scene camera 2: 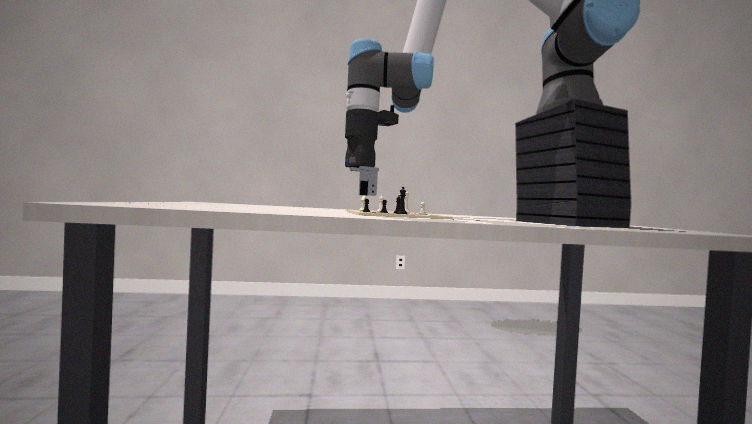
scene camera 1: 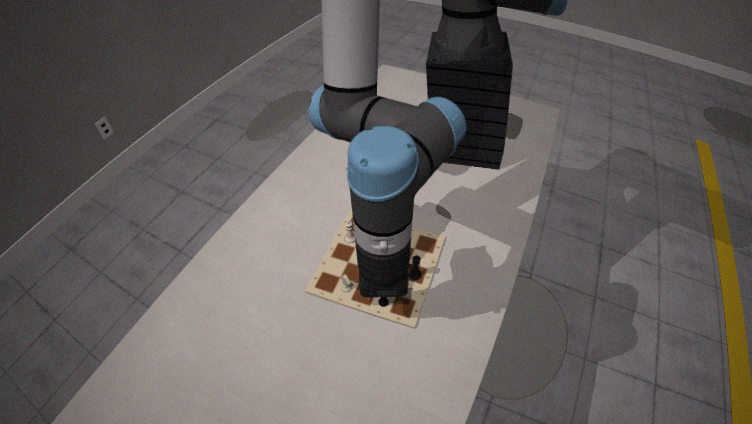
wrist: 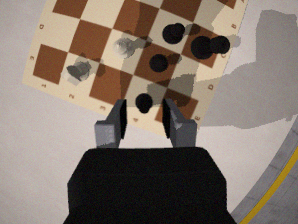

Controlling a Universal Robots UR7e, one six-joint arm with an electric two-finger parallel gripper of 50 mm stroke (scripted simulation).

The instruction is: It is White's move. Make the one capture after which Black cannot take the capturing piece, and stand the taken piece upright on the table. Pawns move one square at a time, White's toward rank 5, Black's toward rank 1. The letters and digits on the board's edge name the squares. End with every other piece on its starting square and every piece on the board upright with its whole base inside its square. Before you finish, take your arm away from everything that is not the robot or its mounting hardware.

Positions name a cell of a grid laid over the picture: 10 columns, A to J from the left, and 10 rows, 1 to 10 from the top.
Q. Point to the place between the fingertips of my gripper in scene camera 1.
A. At F7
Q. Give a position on a chessboard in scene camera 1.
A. At E7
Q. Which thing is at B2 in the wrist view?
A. A chessboard.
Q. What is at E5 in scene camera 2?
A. My gripper.
